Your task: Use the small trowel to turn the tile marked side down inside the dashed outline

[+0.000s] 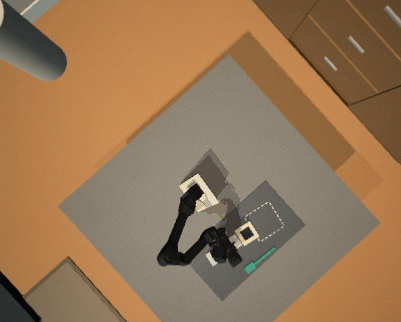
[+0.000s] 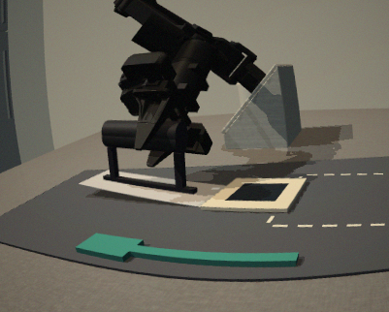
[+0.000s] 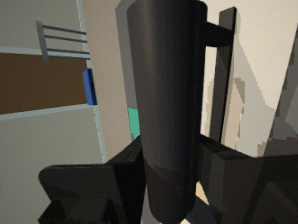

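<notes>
My gripper tip is 100 mm to the right of the dark mat and 80 mm above it. The rest, counted from my gripper tip: trowel: 140 mm ahead, 90 mm to the left, 50 mm below; tile: 20 mm behind, 140 mm to the left, 50 mm below.
</notes>
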